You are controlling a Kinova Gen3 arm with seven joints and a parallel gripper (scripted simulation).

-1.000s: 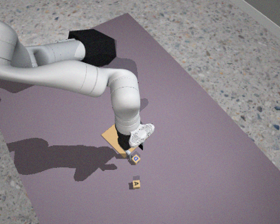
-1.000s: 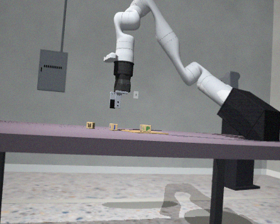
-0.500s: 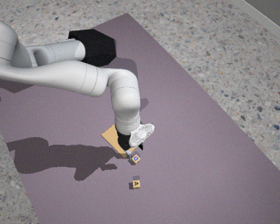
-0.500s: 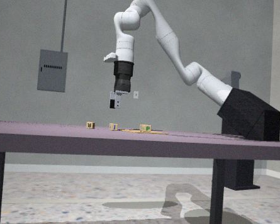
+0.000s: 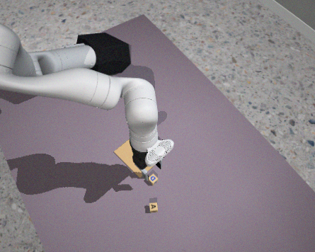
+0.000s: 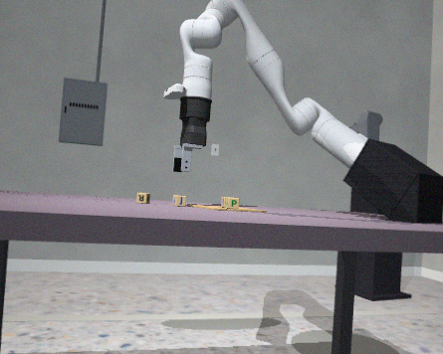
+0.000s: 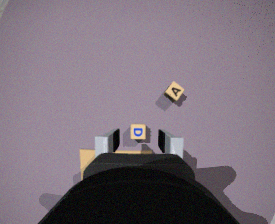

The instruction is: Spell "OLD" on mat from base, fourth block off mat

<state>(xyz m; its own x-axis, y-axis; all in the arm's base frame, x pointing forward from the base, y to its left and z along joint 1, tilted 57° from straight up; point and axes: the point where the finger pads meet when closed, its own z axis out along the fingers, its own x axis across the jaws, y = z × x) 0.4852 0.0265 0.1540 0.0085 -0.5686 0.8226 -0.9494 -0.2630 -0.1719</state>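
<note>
My hand is 9 cm above the D block. From my hand the other things lie so: L block (11 cm behind, 4 cm to the left, 8 cm below); then O block (10 cm behind, 8 cm to the left, 8 cm below); then tan mat (11 cm behind, 4 cm to the left, 10 cm below).
</note>
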